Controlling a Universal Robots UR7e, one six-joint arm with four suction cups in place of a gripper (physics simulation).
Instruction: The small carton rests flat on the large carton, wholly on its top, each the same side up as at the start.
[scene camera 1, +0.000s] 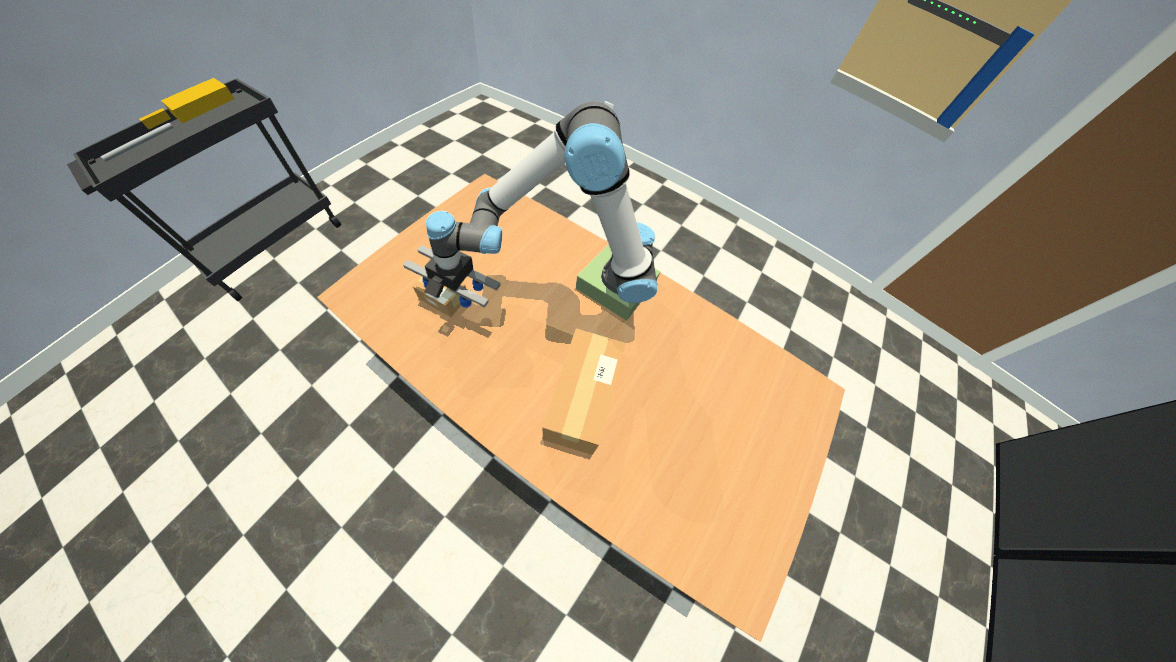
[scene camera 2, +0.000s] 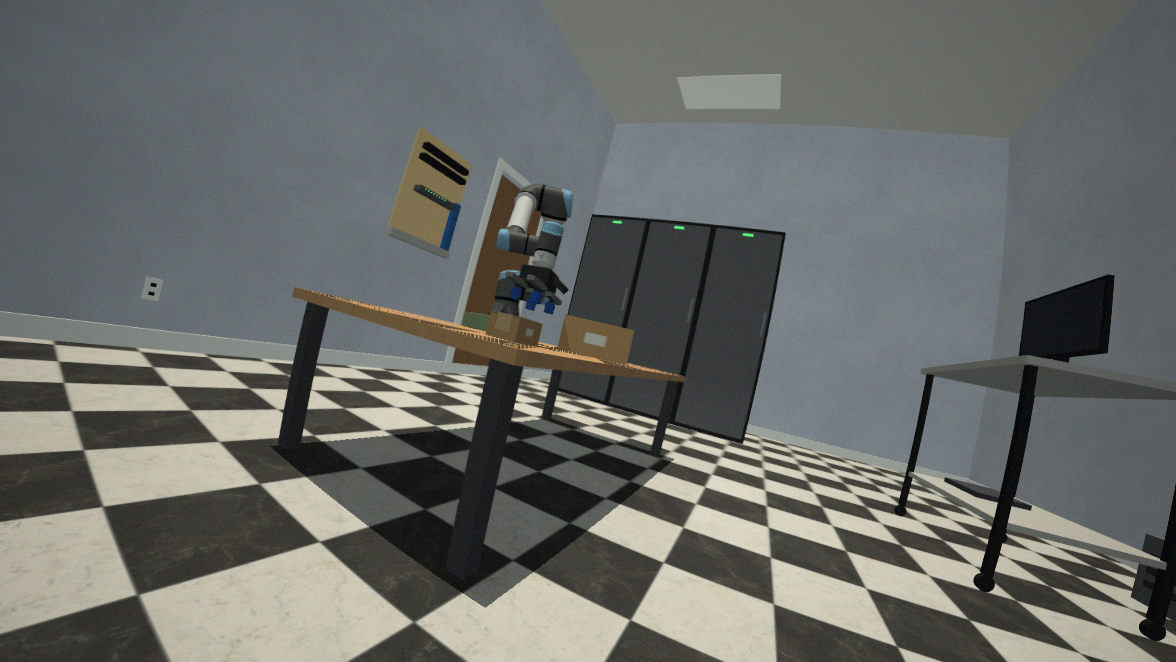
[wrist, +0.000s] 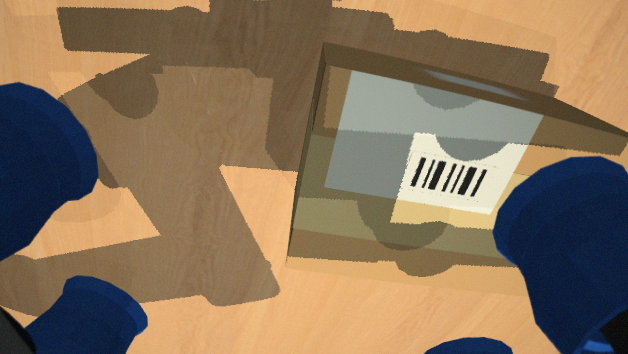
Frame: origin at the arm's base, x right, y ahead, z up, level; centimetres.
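Seen in the pictures: end effector, tool point: (scene camera 2: 532, 305) (wrist: 283, 279).
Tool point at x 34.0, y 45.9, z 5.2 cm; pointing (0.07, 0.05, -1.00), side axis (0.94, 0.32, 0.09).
A point is followed by its place in that frame.
The small carton (scene camera 1: 445, 303) @[x 33.7, y 50.8, z 0.3 cm] (scene camera 2: 514, 327) @[x 48.0, y 53.8, z -3.1 cm] (wrist: 345, 215) @[x 36.6, y 45.7, z 0.3 cm] is a brown box with a tape strip and a white barcode label on its top. It stands flat on the wooden table near the table's left corner in scene camera 1, apart from the large carton. The large carton (scene camera 1: 576, 402) @[x -20.8, y 46.8, z 8.1 cm] (scene camera 2: 613, 349) @[x -16.0, y 51.7, z -1.9 cm] is a long tan box with a pale tape strip and a white label, flat near the table's middle. My gripper (scene camera 1: 450, 289) @[x 34.0, y 45.9, z 5.2 cm] (scene camera 2: 533, 300), with four blue suction cups, is open and holds nothing. It hangs above the small carton, with a visible gap in scene camera 2.
The wooden table (scene camera 1: 699, 460) @[x -58.0, y 30.2, z -7.2 cm] (scene camera 2: 395, 319) @[x 80.4, y 46.6, z -8.1 cm] bears both cartons. A green block (scene camera 1: 594, 283) @[x 5.1, y 9.3, z 0.5 cm] sits under the arm's base, behind the large carton. A black cart (scene camera 1: 193, 152) with yellow items stands beyond the table. Dark cabinets (scene camera 2: 678, 304) and a desk with a monitor (scene camera 2: 1067, 320) stand farther off.
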